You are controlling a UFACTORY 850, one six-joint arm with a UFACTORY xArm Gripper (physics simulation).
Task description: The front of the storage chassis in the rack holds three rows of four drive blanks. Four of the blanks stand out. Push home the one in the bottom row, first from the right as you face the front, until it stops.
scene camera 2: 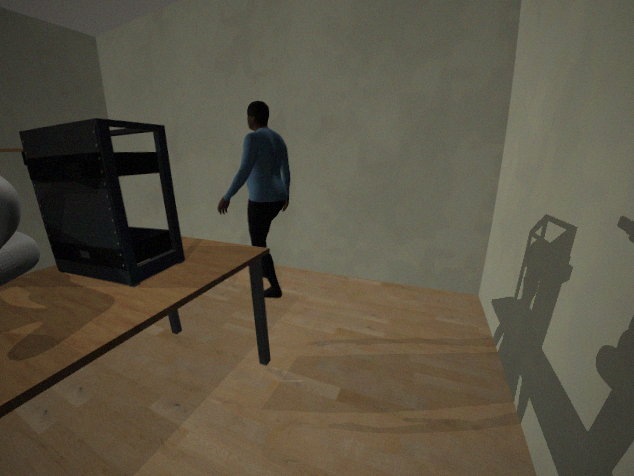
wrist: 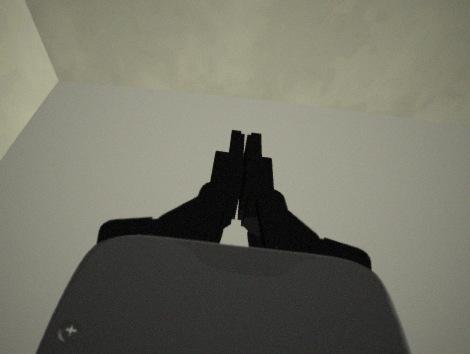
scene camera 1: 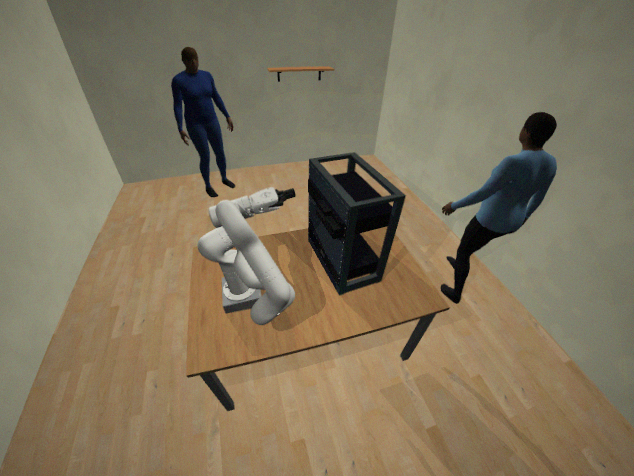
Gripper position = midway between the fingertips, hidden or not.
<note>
I see my gripper (scene camera 1: 294, 192) and a rack (scene camera 2: 74, 171).
The rack also shows in scene camera 1 (scene camera 1: 341, 206). My gripper shows as well in the wrist view (wrist: 242, 152). The wrist view misses the rack: it is out of frame.
</note>
